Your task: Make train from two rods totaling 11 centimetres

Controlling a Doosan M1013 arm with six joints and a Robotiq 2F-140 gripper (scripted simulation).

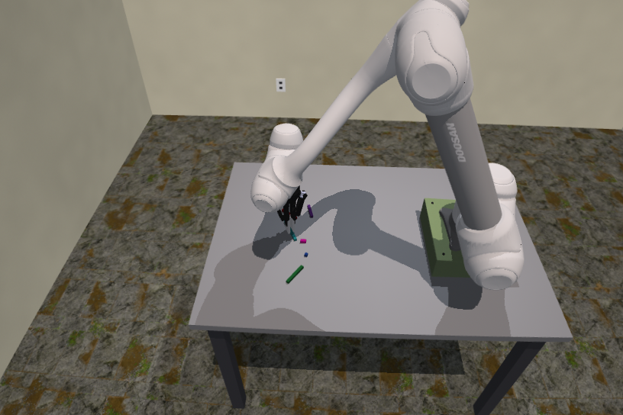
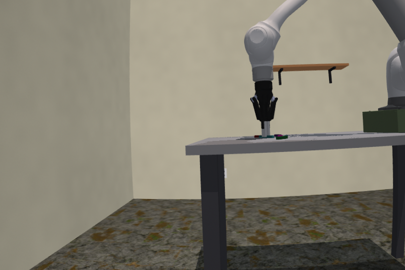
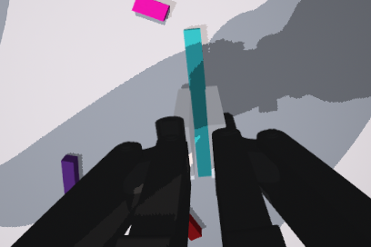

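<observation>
Now: the magenta rod 50 mm to the left of my hand, 50 mm behind it and 30 mm below it. From my hand the other things lie so: turquoise rod: 30 mm below; then purple rod: 100 mm to the right, 70 mm behind, 30 mm below; then red rod: 80 mm to the right, 30 mm below, 10 mm ahead.
</observation>
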